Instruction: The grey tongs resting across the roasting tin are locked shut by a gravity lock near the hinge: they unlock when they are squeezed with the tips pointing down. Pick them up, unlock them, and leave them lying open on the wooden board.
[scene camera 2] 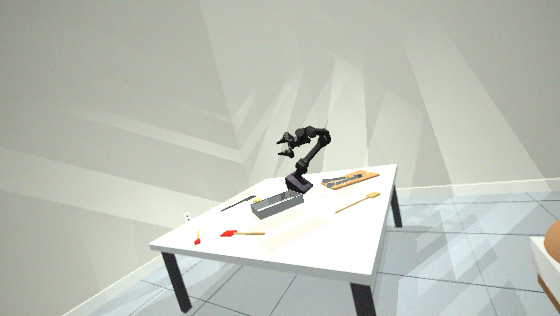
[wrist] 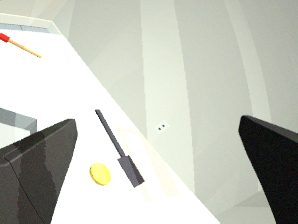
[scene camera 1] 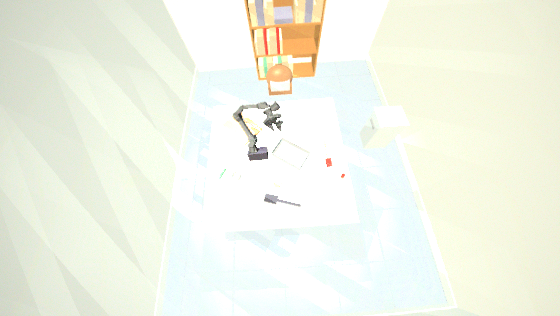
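Observation:
Gripper open, holding nothing. A dark utensil and a grey roasting tin are also present.

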